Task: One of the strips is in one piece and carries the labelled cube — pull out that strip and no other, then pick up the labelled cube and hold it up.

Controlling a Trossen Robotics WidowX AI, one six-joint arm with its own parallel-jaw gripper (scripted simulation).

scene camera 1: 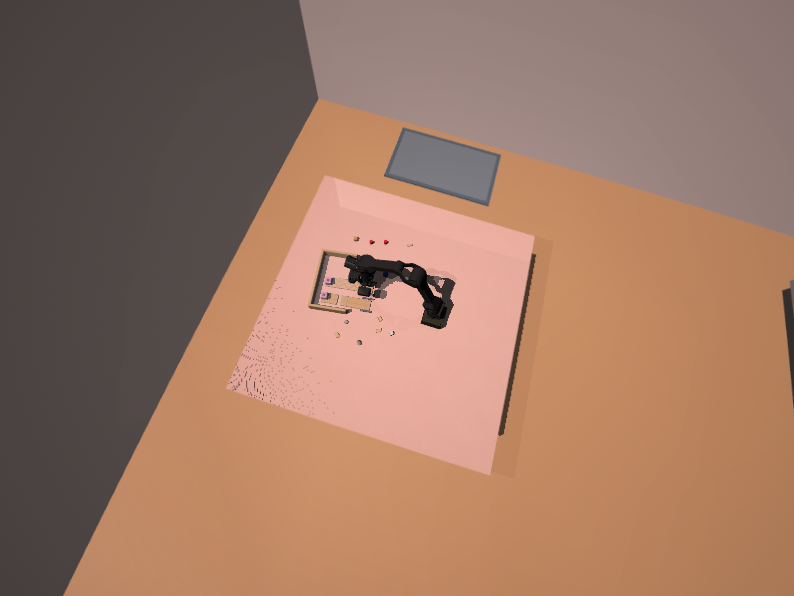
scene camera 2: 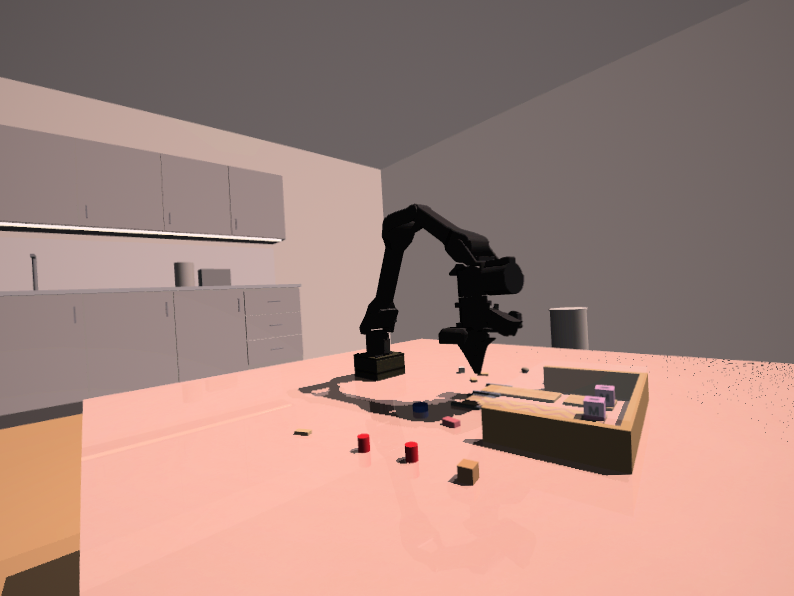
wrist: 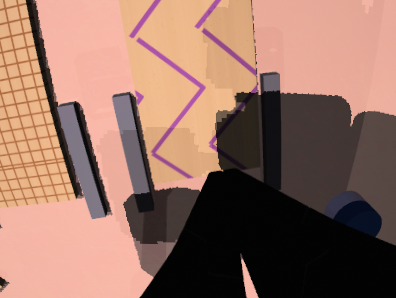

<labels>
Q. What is my gripper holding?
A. Nothing.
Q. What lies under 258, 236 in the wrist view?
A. My gripper.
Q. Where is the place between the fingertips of my gripper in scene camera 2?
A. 477, 373
</labels>
